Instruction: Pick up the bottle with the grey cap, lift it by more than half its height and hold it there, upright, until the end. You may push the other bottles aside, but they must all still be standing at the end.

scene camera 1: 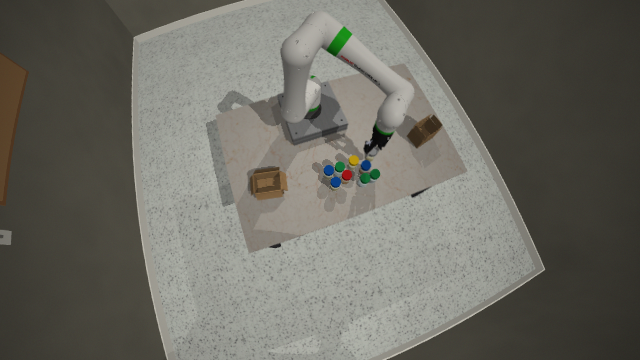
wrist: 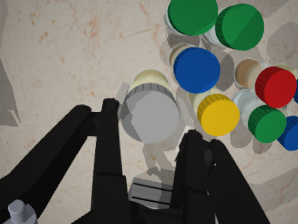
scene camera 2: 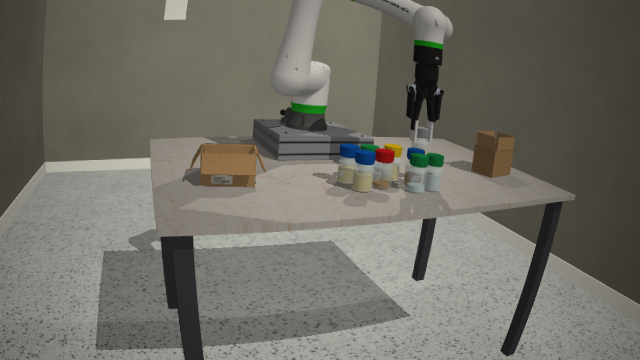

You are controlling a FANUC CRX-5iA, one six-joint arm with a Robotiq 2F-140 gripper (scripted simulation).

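You'd find the gripper in the pictures, along with a red-capped bottle, a yellow-capped bottle and a blue-capped bottle. And the wrist view, that one's got the gripper in it as well.
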